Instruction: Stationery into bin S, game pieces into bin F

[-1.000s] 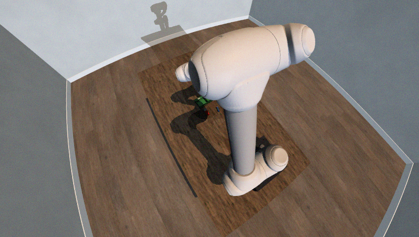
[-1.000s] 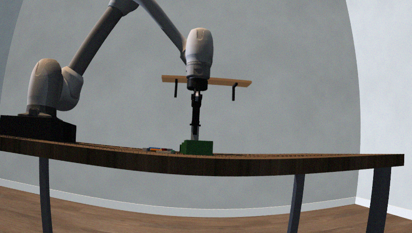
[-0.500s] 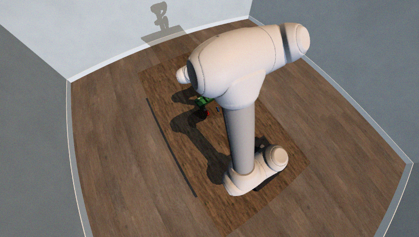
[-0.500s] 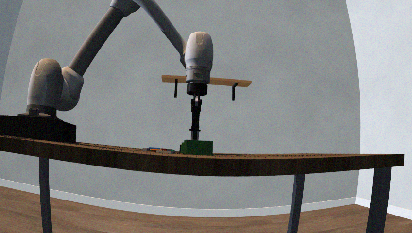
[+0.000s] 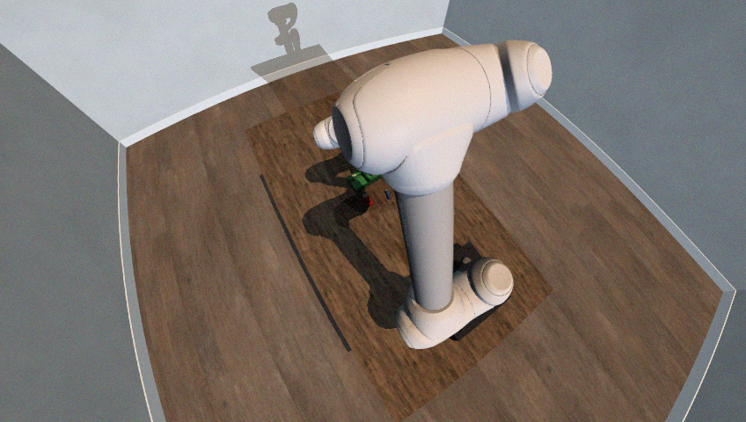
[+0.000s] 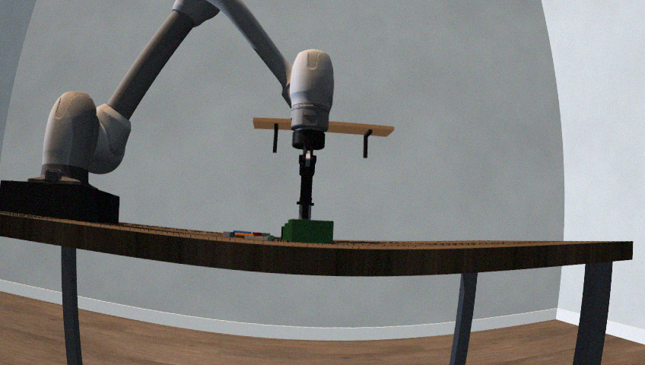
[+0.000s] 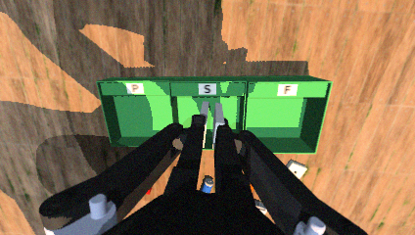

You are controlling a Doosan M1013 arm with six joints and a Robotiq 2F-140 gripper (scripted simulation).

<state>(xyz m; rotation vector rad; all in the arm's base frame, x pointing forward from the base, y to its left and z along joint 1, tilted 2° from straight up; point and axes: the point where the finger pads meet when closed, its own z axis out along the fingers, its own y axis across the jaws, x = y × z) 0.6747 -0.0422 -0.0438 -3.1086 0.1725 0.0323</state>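
Now: hand 3 cm above the green bin. From my hand the other things lie so: green cylinder 8 cm behind, 6 cm to the right, 4 cm below; red block 10 cm to the left, 10 cm behind, 4 cm below; blue piece 14 cm behind, 4 cm below, 1 cm to the left.
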